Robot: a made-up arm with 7 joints. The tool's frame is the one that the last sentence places. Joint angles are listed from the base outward.
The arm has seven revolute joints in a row. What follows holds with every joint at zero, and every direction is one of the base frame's. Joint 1 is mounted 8 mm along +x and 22 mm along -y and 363 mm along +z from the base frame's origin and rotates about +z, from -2.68 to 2.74 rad. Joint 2 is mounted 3 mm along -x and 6 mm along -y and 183 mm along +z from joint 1 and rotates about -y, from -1.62 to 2.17 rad. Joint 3 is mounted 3 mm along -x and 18 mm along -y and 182 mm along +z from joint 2 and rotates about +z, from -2.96 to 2.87 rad. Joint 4 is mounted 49 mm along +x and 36 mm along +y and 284 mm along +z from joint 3 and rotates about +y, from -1.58 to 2.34 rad. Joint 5 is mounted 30 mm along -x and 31 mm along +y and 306 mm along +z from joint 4 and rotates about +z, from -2.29 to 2.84 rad. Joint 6 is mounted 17 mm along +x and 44 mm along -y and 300 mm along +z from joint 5 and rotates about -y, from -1.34 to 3.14 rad. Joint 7 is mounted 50 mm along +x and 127 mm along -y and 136 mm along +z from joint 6 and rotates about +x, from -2.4 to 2.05 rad. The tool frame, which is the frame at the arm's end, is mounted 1 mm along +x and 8 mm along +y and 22 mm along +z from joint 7; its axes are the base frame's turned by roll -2.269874, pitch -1.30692 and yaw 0.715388 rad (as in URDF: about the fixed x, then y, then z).
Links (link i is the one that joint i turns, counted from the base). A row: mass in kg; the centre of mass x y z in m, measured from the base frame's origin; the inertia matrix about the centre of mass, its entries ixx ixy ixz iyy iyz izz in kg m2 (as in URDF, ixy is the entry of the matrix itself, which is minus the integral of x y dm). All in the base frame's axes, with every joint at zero. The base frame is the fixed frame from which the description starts. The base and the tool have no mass.
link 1: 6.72; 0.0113 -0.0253 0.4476; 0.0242 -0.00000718 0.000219 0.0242 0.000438 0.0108
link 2: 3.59; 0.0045 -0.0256 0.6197; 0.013 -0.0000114 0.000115 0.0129 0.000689 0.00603
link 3: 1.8; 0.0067 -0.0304 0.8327; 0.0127 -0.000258 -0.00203 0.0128 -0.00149 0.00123
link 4: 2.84; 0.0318 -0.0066 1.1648; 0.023 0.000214 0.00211 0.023 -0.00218 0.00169
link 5: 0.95; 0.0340 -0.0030 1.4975; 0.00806 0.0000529 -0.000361 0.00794 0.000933 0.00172
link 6: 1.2; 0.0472 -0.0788 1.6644; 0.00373 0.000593 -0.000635 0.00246 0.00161 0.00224
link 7: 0.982; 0.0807 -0.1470 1.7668; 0.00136 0 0 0.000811 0 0.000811
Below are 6 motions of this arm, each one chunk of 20 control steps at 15 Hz.
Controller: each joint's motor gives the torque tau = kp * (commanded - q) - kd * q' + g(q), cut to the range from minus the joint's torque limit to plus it. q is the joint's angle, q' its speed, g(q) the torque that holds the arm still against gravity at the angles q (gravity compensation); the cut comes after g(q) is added. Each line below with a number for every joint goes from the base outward.
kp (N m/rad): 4.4 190 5.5 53 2.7 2.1 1.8
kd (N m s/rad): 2.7 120 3.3 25 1.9 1.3 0.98
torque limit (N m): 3.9 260 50 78 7.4 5.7 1.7
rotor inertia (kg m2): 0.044 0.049 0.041 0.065 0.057 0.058 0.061
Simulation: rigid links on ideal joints. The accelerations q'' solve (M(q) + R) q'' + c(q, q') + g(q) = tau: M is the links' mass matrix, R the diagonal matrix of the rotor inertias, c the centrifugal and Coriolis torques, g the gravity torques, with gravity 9.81 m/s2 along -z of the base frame. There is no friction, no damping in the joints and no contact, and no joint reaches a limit. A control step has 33 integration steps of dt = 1/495 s. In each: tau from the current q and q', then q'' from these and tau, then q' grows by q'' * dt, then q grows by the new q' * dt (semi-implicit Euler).
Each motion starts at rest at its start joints. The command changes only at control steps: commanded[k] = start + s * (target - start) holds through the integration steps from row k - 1 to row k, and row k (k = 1, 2, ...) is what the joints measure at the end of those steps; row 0 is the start. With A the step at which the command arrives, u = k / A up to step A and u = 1 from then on. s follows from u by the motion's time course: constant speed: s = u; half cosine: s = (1 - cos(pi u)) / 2; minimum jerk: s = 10 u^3 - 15 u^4 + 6 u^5; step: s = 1 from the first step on.
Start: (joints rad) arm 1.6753 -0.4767 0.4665 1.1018 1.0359 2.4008 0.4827
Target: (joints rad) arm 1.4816 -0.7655 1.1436 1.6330 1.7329 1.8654 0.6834
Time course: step
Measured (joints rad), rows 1 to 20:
1: 1.6273 -0.4944 0.5453 1.1371 1.0206 2.3671 0.4890
2: 1.5808 -0.5190 0.6166 1.1936 1.0465 2.3095 0.5040
3: 1.5477 -0.5439 0.6642 1.2505 1.0964 2.2515 0.5227
4: 1.5237 -0.5675 0.6974 1.3033 1.1534 2.1985 0.5421
5: 1.5057 -0.5891 0.7226 1.3506 1.2098 2.1519 0.5605
6: 1.4915 -0.6085 0.7437 1.3920 1.2626 2.1117 0.5773
7: 1.4801 -0.6258 0.7628 1.4280 1.3106 2.0773 0.5922
8: 1.4709 -0.6413 0.7811 1.4589 1.3537 2.0481 0.6052
9: 1.4633 -0.6549 0.7994 1.4854 1.3921 2.0233 0.6164
10: 1.4573 -0.6671 0.8178 1.5079 1.4262 2.0022 0.6261
11: 1.4528 -0.6778 0.8365 1.5270 1.4566 1.9842 0.6344
12: 1.4495 -0.6873 0.8554 1.5431 1.4837 1.9688 0.6415
13: 1.4476 -0.6957 0.8744 1.5568 1.5080 1.9555 0.6475
14: 1.4468 -0.7032 0.8934 1.5683 1.5298 1.9440 0.6527
15: 1.4472 -0.7098 0.9123 1.5781 1.5494 1.9339 0.6571
16: 1.4487 -0.7157 0.9309 1.5863 1.5672 1.9252 0.6609
17: 1.4511 -0.7210 0.9491 1.5932 1.5833 1.9175 0.6642
18: 1.4544 -0.7256 0.9669 1.5991 1.5980 1.9107 0.6669
19: 1.4585 -0.7298 0.9841 1.6041 1.6114 1.9047 0.6693
20: 1.4632 -0.7335 1.0007 1.6083 1.6236 1.8994 0.6713

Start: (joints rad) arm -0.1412 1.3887 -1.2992 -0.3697 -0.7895 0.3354 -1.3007
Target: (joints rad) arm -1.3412 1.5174 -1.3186 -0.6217 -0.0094 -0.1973 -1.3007
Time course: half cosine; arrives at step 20
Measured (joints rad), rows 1 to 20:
1: -0.1412 1.3887 -1.2994 -0.3698 -0.7892 0.3352 -1.3007
2: -0.1411 1.3889 -1.3001 -0.3703 -0.7879 0.3344 -1.3007
3: -0.1411 1.3894 -1.3014 -0.3715 -0.7848 0.3324 -1.3007
4: -0.1412 1.3903 -1.3033 -0.3736 -0.7792 0.3287 -1.3007
5: -0.1417 1.3916 -1.3057 -0.3768 -0.7704 0.3227 -1.3007
6: -0.1429 1.3936 -1.3083 -0.3811 -0.7580 0.3139 -1.3008
7: -0.1450 1.3961 -1.3109 -0.3867 -0.7414 0.3021 -1.3008
8: -0.1484 1.3993 -1.3134 -0.3936 -0.7207 0.2871 -1.3009
9: -0.1534 1.4032 -1.3154 -0.4018 -0.6956 0.2687 -1.3010
10: -0.1603 1.4078 -1.3167 -0.4112 -0.6663 0.2471 -1.3011
11: -0.1696 1.4129 -1.3173 -0.4216 -0.6331 0.2224 -1.3012
12: -0.1814 1.4186 -1.3169 -0.4330 -0.5964 0.1949 -1.3013
13: -0.1961 1.4248 -1.3155 -0.4451 -0.5570 0.1651 -1.3014
14: -0.2139 1.4313 -1.3131 -0.4576 -0.5154 0.1336 -1.3014
15: -0.2349 1.4380 -1.3097 -0.4705 -0.4726 0.1010 -1.3015
16: -0.2592 1.4448 -1.3055 -0.4833 -0.4295 0.0681 -1.3015
17: -0.2868 1.4516 -1.3007 -0.4958 -0.3870 0.0356 -1.3014
18: -0.3177 1.4582 -1.2954 -0.5078 -0.3461 0.0042 -1.3013
19: -0.3516 1.4644 -1.2900 -0.5189 -0.3076 -0.0251 -1.3012
20: -0.3885 1.4702 -1.2848 -0.5291 -0.2725 -0.0516 -1.3010

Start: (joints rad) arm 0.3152 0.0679 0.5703 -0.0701 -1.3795 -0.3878 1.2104
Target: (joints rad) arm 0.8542 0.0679 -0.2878 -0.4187 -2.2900 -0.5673 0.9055
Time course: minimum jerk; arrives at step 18
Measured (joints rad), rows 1 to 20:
1: 0.3153 0.0679 0.5702 -0.0701 -1.3795 -0.3878 1.2104
2: 0.3157 0.0678 0.5694 -0.0704 -1.3798 -0.3879 1.2102
3: 0.3173 0.0676 0.5668 -0.0714 -1.3810 -0.3884 1.2094
4: 0.3208 0.0673 0.5612 -0.0735 -1.3839 -0.3896 1.2076
5: 0.3271 0.0668 0.5514 -0.0775 -1.3897 -0.3917 1.2043
6: 0.3372 0.0662 0.5363 -0.0838 -1.3994 -0.3951 1.1989
7: 0.3516 0.0655 0.5152 -0.0930 -1.4142 -0.3999 1.1913
8: 0.3706 0.0647 0.4878 -0.1054 -1.4348 -0.4062 1.1810
9: 0.3943 0.0640 0.4544 -0.1208 -1.4617 -0.4140 1.1683
10: 0.4223 0.0634 0.4154 -0.1392 -1.4948 -0.4230 1.1532
11: 0.4539 0.0630 0.3718 -0.1602 -1.5338 -0.4330 1.1360
12: 0.4880 0.0629 0.3248 -0.1832 -1.5779 -0.4438 1.1174
13: 0.5235 0.0631 0.2760 -0.2073 -1.6259 -0.4549 1.0979
14: 0.5589 0.0635 0.2268 -0.2318 -1.6763 -0.4662 1.0781
15: 0.5929 0.0642 0.1788 -0.2558 -1.7275 -0.4774 1.0588
16: 0.6242 0.0652 0.1332 -0.2785 -1.7779 -0.4881 1.0405
17: 0.6521 0.0663 0.0909 -0.2992 -1.8260 -0.4983 1.0238
18: 0.6762 0.0673 0.0524 -0.3175 -1.8709 -0.5077 1.0089
19: 0.6968 0.0683 0.0174 -0.3334 -1.9119 -0.5162 0.9959
20: 0.7143 0.0691 -0.0143 -0.3471 -1.9493 -0.5238 0.9845

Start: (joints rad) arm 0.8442 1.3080 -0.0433 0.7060 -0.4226 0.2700 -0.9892
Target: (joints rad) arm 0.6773 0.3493 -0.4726 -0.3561 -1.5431 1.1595 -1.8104
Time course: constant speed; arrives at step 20
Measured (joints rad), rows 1 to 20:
1: 0.8443 1.3036 -0.0438 0.6989 -0.4246 0.2710 -0.9913
2: 0.8438 1.2948 -0.0465 0.6857 -0.4312 0.2757 -0.9972
3: 0.8429 1.2821 -0.0515 0.6671 -0.4426 0.2846 -1.0072
4: 0.8416 1.2658 -0.0588 0.6439 -0.4584 0.2975 -1.0211
5: 0.8401 1.2464 -0.0682 0.6166 -0.4783 0.3142 -1.0383
6: 0.8386 1.2241 -0.0795 0.5858 -0.5019 0.3342 -1.0586
7: 0.8372 1.1992 -0.0925 0.5518 -0.5289 0.3572 -1.0816
8: 0.8362 1.1721 -0.1069 0.5152 -0.5587 0.3828 -1.1069
9: 0.8357 1.1429 -0.1226 0.4763 -0.5913 0.4107 -1.1342
10: 0.8358 1.1119 -0.1391 0.4354 -0.6260 0.4405 -1.1633
11: 0.8367 1.0793 -0.1564 0.3928 -0.6628 0.4720 -1.1939
12: 0.8383 1.0451 -0.1742 0.3487 -0.7012 0.5048 -1.2259
13: 0.8406 1.0096 -0.1923 0.3034 -0.7412 0.5388 -1.2591
14: 0.8436 0.9728 -0.2104 0.2571 -0.7823 0.5737 -1.2933
15: 0.8472 0.9350 -0.2285 0.2098 -0.8244 0.6093 -1.3284
16: 0.8513 0.8961 -0.2463 0.1619 -0.8675 0.6456 -1.3643
17: 0.8556 0.8563 -0.2638 0.1134 -0.9113 0.6823 -1.4009
18: 0.8601 0.8157 -0.2810 0.0644 -0.9557 0.7194 -1.4381
19: 0.8646 0.7743 -0.2977 0.0150 -1.0008 0.7568 -1.4759
20: 0.8687 0.7322 -0.3141 -0.0346 -1.0464 0.7945 -1.5142

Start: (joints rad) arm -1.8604 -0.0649 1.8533 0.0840 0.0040 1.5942 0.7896
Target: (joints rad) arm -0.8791 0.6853 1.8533 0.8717 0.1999 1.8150 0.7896
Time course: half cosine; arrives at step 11
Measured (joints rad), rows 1 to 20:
1: -1.8597 -0.0641 1.8524 0.0848 0.0035 1.5950 0.7897
2: -1.8566 -0.0605 1.8495 0.0888 0.0014 1.5985 0.7899
3: -1.8485 -0.0517 1.8439 0.0990 -0.0029 1.6058 0.7901
4: -1.8326 -0.0359 1.8356 0.1183 -0.0084 1.6170 0.7904
5: -1.8069 -0.0121 1.8244 0.1487 -0.0128 1.6307 0.7906
6: -1.7710 0.0200 1.8106 0.1911 -0.0129 1.6447 0.7908
7: -1.7273 0.0595 1.7952 0.2448 -0.0060 1.6565 0.7912
8: -1.6801 0.1052 1.7807 0.3075 0.0085 1.6641 0.7917
9: -1.6332 0.1547 1.7704 0.3750 0.0292 1.6672 0.7923
10: -1.5894 0.2053 1.7679 0.4429 0.0537 1.6665 0.7930
11: -1.5500 0.2539 1.7759 0.5063 0.0800 1.6633 0.7934
12: -1.5147 0.2987 1.7925 0.5625 0.1063 1.6593 0.7938
13: -1.4817 0.3393 1.8128 0.6112 0.1311 1.6561 0.7941
14: -1.4499 0.3761 1.8341 0.6531 0.1532 1.6545 0.7944
15: -1.4188 0.4091 1.8549 0.6888 0.1724 1.6549 0.7945
16: -1.3878 0.4389 1.8743 0.7192 0.1886 1.6571 0.7946
17: -1.3568 0.4655 1.8920 0.7450 0.2021 1.6609 0.7946
18: -1.3257 0.4895 1.9076 0.7667 0.2130 1.6658 0.7945
19: -1.2943 0.5109 1.9212 0.7851 0.2217 1.6717 0.7943
20: -1.2628 0.5300 1.9327 0.8004 0.2284 1.6782 0.7941

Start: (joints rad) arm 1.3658 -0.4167 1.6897 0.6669 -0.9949 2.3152 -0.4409
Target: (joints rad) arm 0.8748 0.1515 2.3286 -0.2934 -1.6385 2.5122 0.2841
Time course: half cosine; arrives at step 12
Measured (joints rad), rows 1 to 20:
1: 1.3665 -0.4160 1.6880 0.6654 -0.9943 2.3155 -0.4404
2: 1.3688 -0.4130 1.6827 0.6593 -0.9927 2.3169 -0.4377
3: 1.3725 -0.4065 1.6744 0.6458 -0.9905 2.3199 -0.4307
4: 1.3764 -0.3955 1.6654 0.6227 -0.9892 2.3250 -0.4177
5: 1.3788 -0.3793 1.6593 0.5889 -0.9903 2.3321 -0.3971
6: 1.3774 -0.3578 1.6601 0.5439 -0.9960 2.3406 -0.3685
7: 1.3699 -0.3311 1.6719 0.4882 -1.0083 2.3496 -0.3319
8: 1.3541 -0.2997 1.6974 0.4235 -1.0290 2.3582 -0.2882
9: 1.3281 -0.2648 1.7377 0.3517 -1.0593 2.3653 -0.2389
10: 1.2910 -0.2277 1.7906 0.2760 -1.0994 2.3704 -0.1861
11: 1.2436 -0.1905 1.8508 0.1999 -1.1473 2.3738 -0.1324
12: 1.1904 -0.1554 1.9114 0.1278 -1.2000 2.3761 -0.0804
13: 1.1387 -0.1236 1.9656 0.0633 -1.2530 2.3787 -0.0326
14: 1.0944 -0.0950 2.0104 0.0082 -1.3023 2.3826 0.0099
15: 1.0585 -0.0694 2.0466 -0.0379 -1.3462 2.3881 0.0469
16: 1.0293 -0.0464 2.0761 -0.0762 -1.3842 2.3951 0.0790
17: 1.0053 -0.0257 2.1007 -0.1081 -1.4171 2.4029 0.1066
18: 0.9850 -0.0072 2.1218 -0.1348 -1.4454 2.4110 0.1303
19: 0.9676 0.0094 2.1402 -0.1574 -1.4700 2.4191 0.1509
20: 0.9527 0.0243 2.1565 -0.1765 -1.4913 2.4270 0.1686

